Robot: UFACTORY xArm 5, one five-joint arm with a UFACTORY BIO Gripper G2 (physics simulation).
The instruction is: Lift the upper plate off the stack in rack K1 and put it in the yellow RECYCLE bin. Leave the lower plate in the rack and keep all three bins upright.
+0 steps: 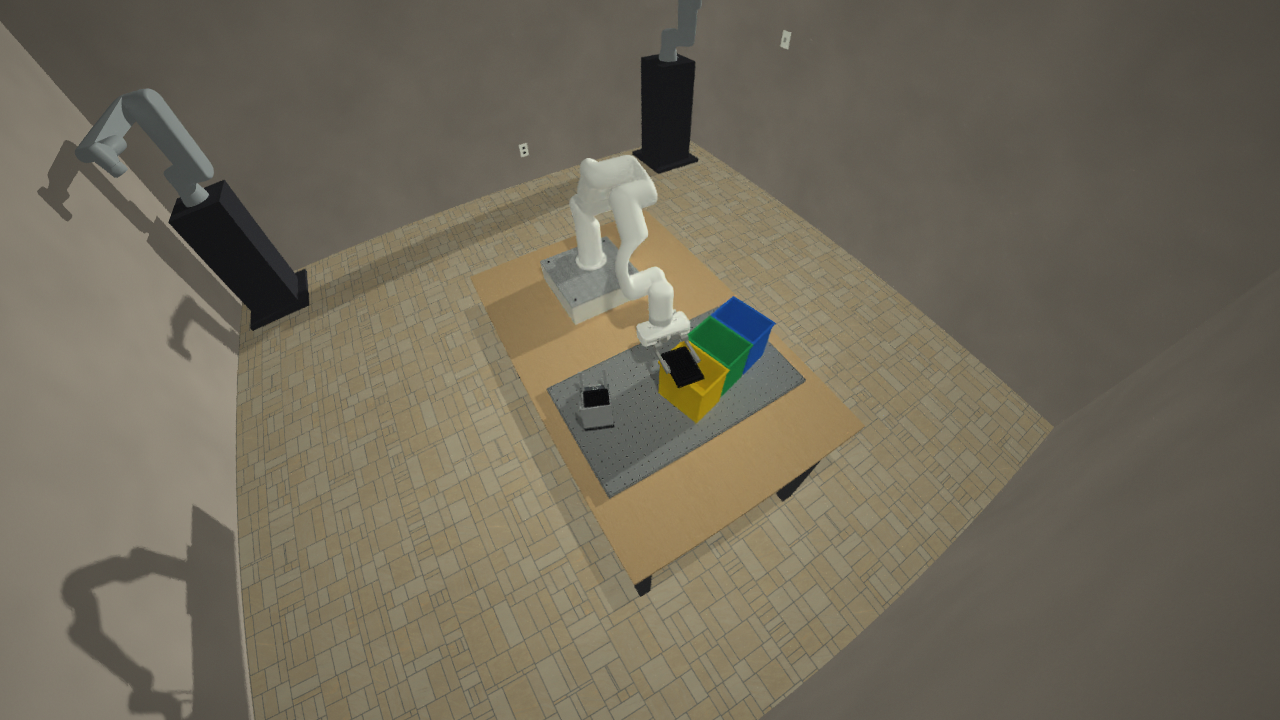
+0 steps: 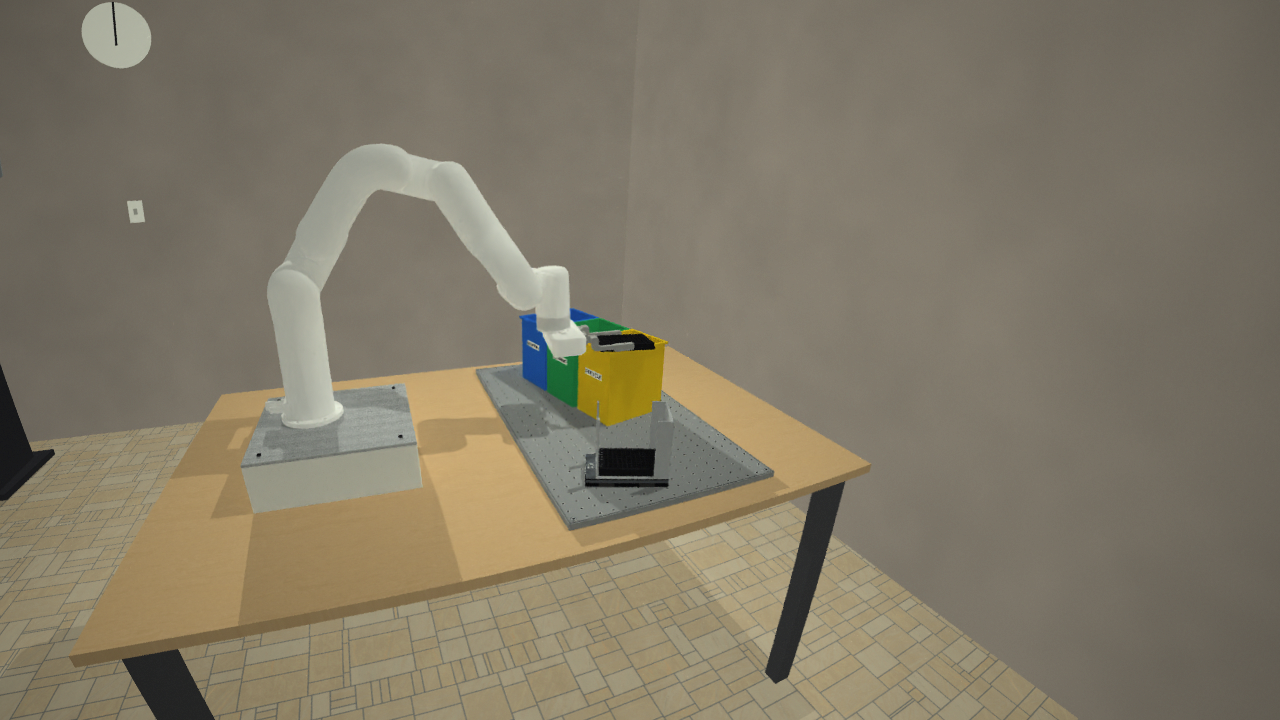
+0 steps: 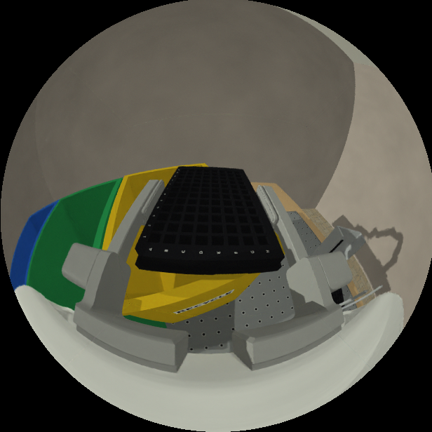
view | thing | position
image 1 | gripper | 683, 367
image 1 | yellow recycle bin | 695, 400
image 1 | green bin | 717, 340
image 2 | gripper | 627, 340
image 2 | yellow recycle bin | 625, 383
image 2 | green bin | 562, 372
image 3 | gripper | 210, 188
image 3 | yellow recycle bin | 168, 297
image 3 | green bin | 81, 217
